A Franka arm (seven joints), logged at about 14 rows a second.
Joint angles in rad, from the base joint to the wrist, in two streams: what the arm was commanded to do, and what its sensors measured. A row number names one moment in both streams.
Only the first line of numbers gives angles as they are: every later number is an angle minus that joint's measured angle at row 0.
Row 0, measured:
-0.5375, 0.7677, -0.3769, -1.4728, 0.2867, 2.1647, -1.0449
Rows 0 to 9, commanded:
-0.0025, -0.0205, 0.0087, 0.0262, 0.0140, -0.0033, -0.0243
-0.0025, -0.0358, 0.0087, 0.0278, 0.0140, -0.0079, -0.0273
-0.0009, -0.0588, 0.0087, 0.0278, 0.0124, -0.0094, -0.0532
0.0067, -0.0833, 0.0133, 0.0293, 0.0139, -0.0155, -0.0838
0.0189, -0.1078, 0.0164, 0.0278, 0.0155, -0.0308, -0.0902
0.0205, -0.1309, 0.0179, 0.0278, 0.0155, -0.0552, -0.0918
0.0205, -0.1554, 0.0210, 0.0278, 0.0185, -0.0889, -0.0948
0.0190, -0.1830, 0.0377, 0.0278, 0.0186, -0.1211, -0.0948
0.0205, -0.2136, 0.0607, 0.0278, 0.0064, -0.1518, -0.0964
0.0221, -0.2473, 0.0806, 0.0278, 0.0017, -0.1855, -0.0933
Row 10, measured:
0.0229, -0.1752, 0.0449, 0.0468, 0.0004, -0.1306, -0.0728
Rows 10 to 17, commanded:
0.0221, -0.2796, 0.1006, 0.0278, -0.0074, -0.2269, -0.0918
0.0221, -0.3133, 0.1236, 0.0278, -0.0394, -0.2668, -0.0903
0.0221, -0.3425, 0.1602, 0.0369, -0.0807, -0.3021, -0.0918
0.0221, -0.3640, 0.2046, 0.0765, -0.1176, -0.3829, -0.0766
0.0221, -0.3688, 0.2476, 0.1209, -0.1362, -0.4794, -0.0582
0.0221, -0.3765, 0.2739, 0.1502, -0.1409, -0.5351, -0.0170
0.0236, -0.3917, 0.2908, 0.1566, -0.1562, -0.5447, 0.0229
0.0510, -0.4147, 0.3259, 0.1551, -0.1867, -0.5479, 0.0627
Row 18, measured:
0.0344, -0.3921, 0.2823, 0.1373, -0.1423, -0.5161, 0.0040
